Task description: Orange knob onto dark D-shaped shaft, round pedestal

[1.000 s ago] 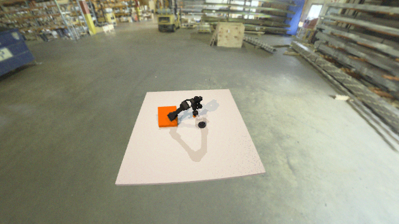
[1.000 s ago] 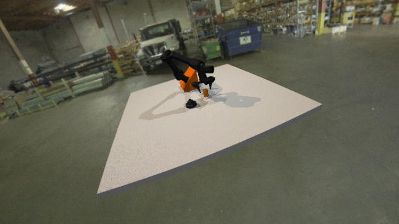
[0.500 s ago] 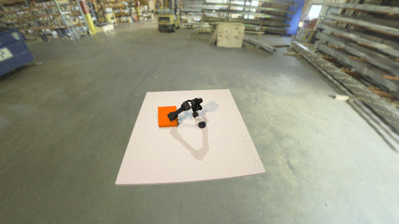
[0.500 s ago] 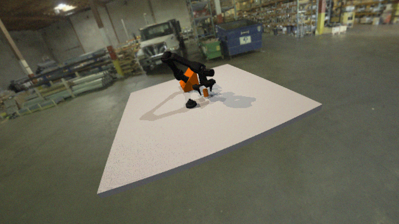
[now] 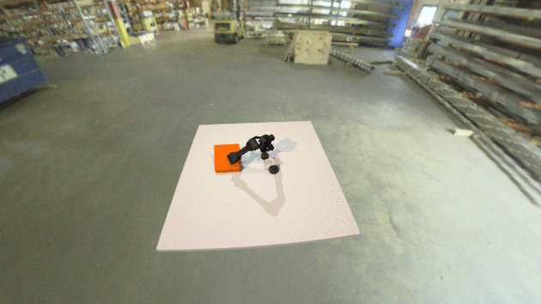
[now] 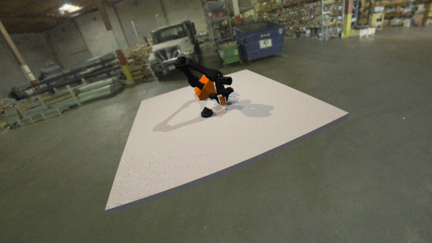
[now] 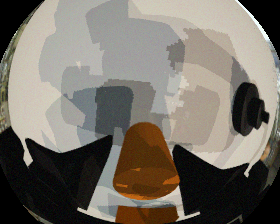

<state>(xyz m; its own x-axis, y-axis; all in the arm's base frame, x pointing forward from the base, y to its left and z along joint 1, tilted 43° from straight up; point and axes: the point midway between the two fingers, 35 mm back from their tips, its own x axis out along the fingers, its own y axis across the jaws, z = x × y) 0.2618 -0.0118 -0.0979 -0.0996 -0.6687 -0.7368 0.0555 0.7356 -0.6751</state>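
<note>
My gripper tip is 6 cm short of the dark round pedestal, 16 cm to the left of it and 2 cm below it. Also, from my gripper tip: orange knob (2 cm above).
</note>
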